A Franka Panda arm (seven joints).
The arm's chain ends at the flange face. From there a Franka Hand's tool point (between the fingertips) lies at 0.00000 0.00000 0.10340 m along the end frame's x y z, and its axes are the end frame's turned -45 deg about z.
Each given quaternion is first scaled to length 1.
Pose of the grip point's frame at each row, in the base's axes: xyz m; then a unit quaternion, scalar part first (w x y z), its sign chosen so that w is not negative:
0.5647 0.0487 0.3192 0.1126 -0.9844 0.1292 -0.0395
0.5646 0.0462 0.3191 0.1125 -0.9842 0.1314 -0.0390
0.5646 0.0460 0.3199 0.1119 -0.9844 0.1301 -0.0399
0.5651 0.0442 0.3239 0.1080 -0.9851 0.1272 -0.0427
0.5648 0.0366 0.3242 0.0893 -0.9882 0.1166 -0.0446
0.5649 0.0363 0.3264 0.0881 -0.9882 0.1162 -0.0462
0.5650 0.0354 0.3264 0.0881 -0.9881 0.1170 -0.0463
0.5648 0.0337 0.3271 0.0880 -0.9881 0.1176 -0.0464
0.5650 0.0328 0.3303 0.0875 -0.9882 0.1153 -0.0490
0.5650 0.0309 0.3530 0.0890 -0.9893 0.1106 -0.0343
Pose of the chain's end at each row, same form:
0.5537 0.0268 0.4197 0.1191 -0.8600 0.4961 0.0066
0.5536 0.0244 0.4196 0.1189 -0.8590 0.4980 0.0070
0.5535 0.0243 0.4204 0.1186 -0.8596 0.4969 0.0060
0.5536 0.0233 0.4245 0.1161 -0.8614 0.4945 0.0019
0.5535 0.0194 0.4255 0.0996 -0.8683 0.4859 -0.0070
0.5533 0.0194 0.4278 0.0991 -0.8685 0.4855 -0.0090
0.5534 0.0185 0.4278 0.0991 -0.8681 0.4862 -0.0091
0.5532 0.0168 0.4285 0.0991 -0.8679 0.4868 -0.0092
0.5529 0.0161 0.4316 0.0996 -0.8689 0.4847 -0.0118
0.5559 0.0135 0.4545 0.0953 -0.8716 0.4808 0.0024

